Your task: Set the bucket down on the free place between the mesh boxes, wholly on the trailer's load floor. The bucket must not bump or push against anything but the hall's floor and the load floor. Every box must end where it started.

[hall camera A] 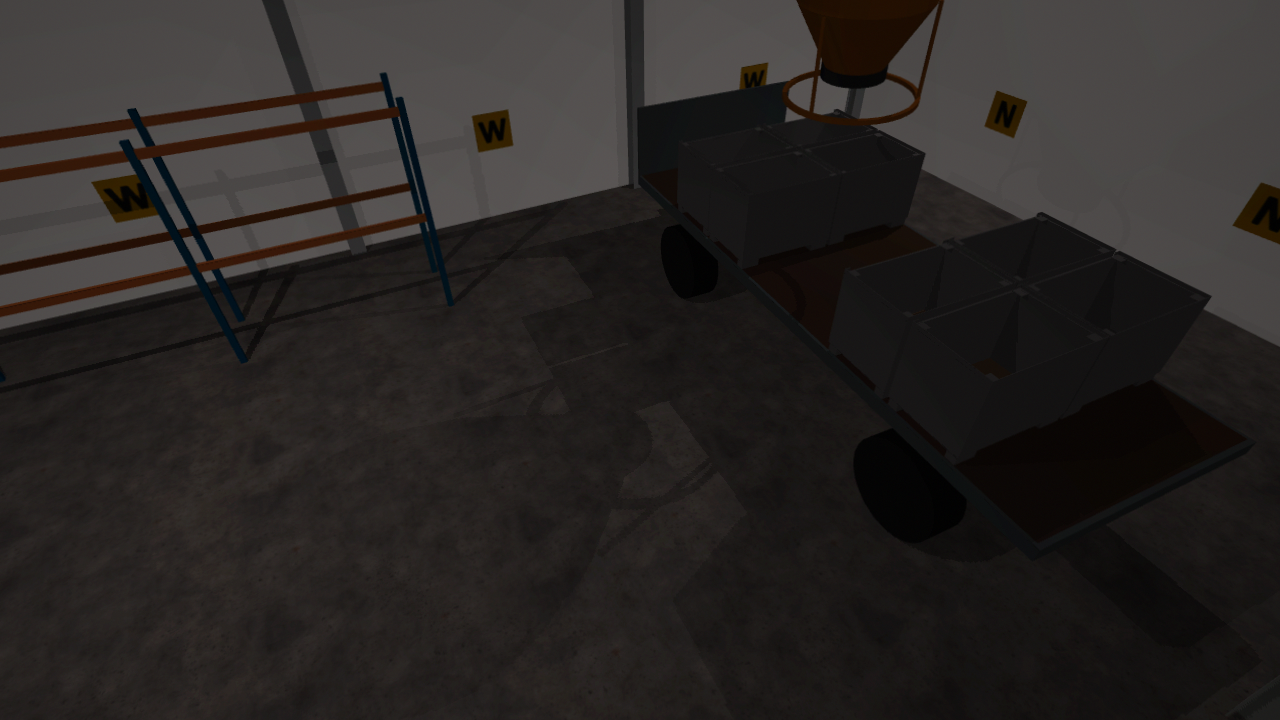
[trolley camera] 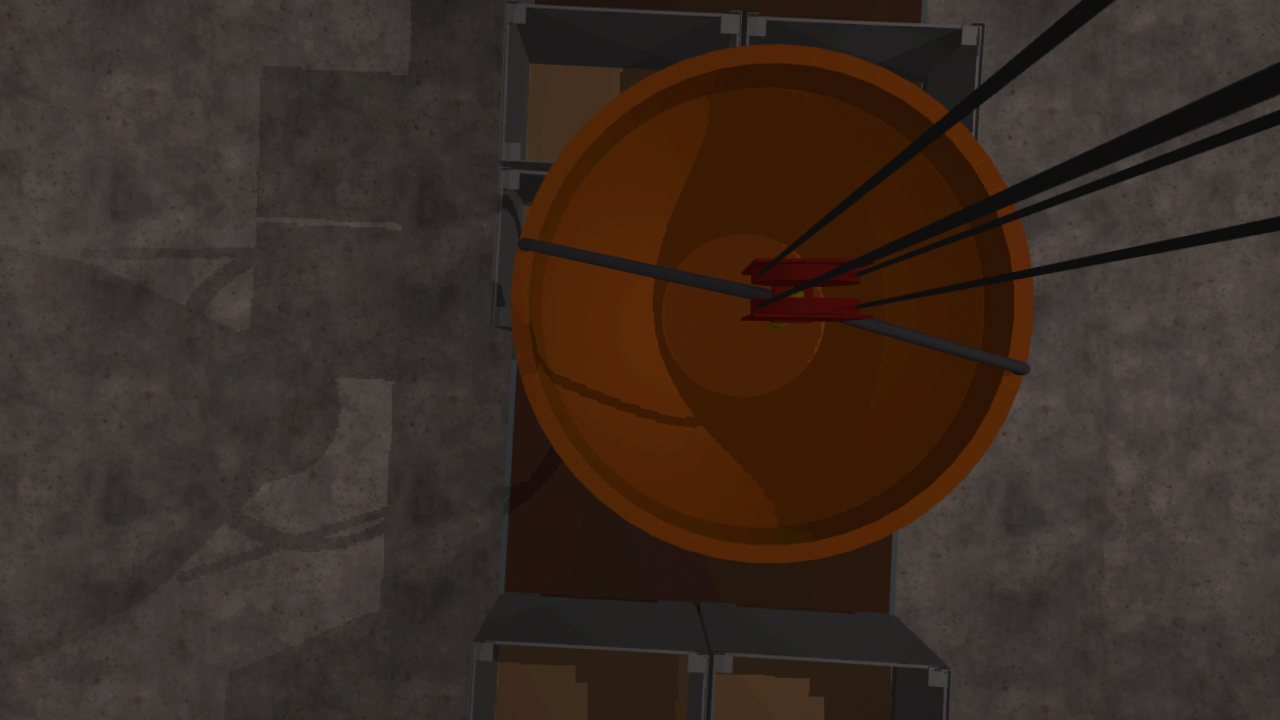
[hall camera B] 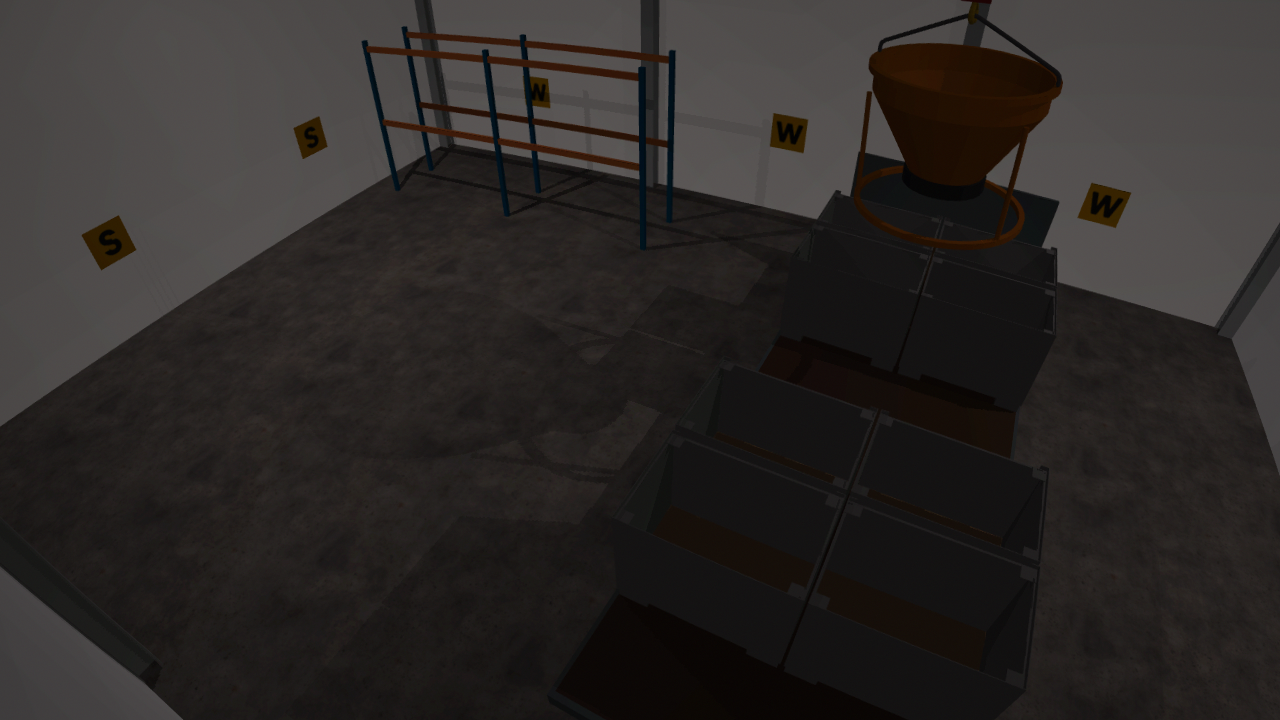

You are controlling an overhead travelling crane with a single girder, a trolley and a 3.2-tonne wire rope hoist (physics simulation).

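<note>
The orange bucket (hall camera A: 854, 35) (hall camera B: 962, 116) (trolley camera: 608, 358) hangs upright in the air from its bail. My gripper, the hook (hall camera B: 973, 12) (trolley camera: 793, 293) under the red block, holds the bail. In the hall views the bucket's bottom ring is above the box tops. In the trolley view the bucket covers parts of the far mesh boxes (hall camera A: 769, 214) (hall camera B: 984, 349) (trolley camera: 626, 35) and of the free load floor (hall camera A: 881, 246) (hall camera B: 975, 425) (trolley camera: 716, 573). The near mesh boxes (hall camera A: 948, 402) (hall camera B: 733, 573) (trolley camera: 590, 617) stand beyond that gap. The ring is hidden in the trolley view.
The trailer's headboard (hall camera A: 707, 125) (hall camera B: 1038, 214) stands upright behind the far boxes. Its black wheels (hall camera A: 904, 488) show below the load floor's side. A blue and orange rack (hall camera A: 211, 301) (hall camera B: 642, 205) stands along the W wall, apart from the trailer.
</note>
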